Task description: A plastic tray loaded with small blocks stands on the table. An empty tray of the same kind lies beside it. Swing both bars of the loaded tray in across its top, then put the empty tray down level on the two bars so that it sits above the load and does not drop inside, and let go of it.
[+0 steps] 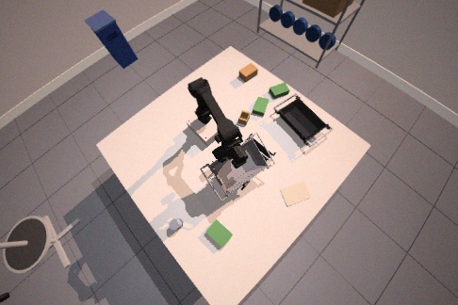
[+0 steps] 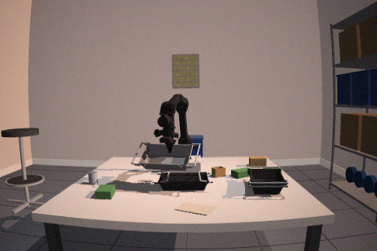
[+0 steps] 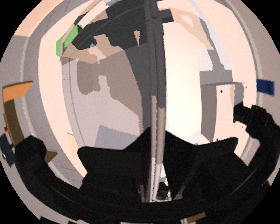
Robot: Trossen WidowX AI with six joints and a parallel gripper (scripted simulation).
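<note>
My gripper tip is 8 cm short of the grey wire-handled tray and 2 cm to the left of it. From my gripper tip the other things lie so: beige pad: 39 cm ahead, 18 cm below, 10 cm to the left.
</note>
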